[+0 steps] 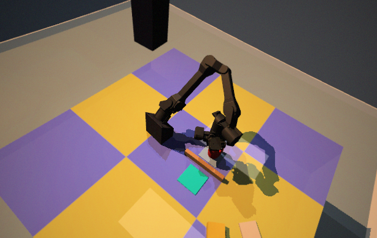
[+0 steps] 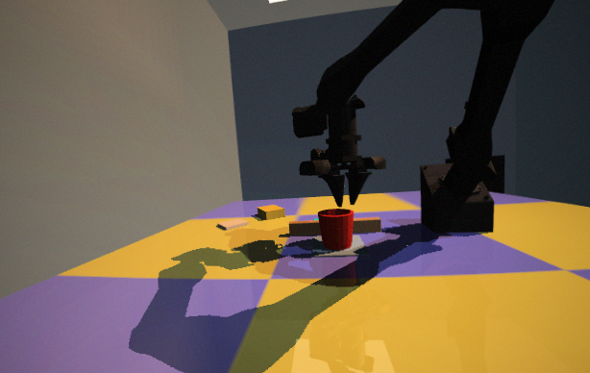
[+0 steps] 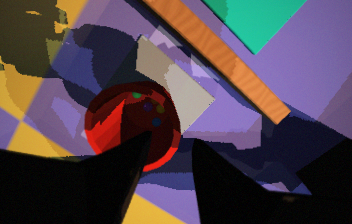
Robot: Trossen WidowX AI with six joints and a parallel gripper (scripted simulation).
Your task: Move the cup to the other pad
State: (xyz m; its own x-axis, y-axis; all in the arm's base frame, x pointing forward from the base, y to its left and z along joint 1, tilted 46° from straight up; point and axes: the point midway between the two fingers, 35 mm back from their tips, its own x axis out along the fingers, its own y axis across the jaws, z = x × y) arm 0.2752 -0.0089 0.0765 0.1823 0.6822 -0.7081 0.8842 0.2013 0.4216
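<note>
Right now the red cup is 4 cm below my gripper tip, 3 cm ahead of it and 1 cm to the left of it. From my gripper tip the other things lie so: wooden bar 8 cm below, 7 cm to the right, 2 cm ahead; then grey pad 9 cm below, 2 cm ahead, 1 cm to the left; then green pad 16 cm to the right, 9 cm below, 1 cm ahead.
</note>
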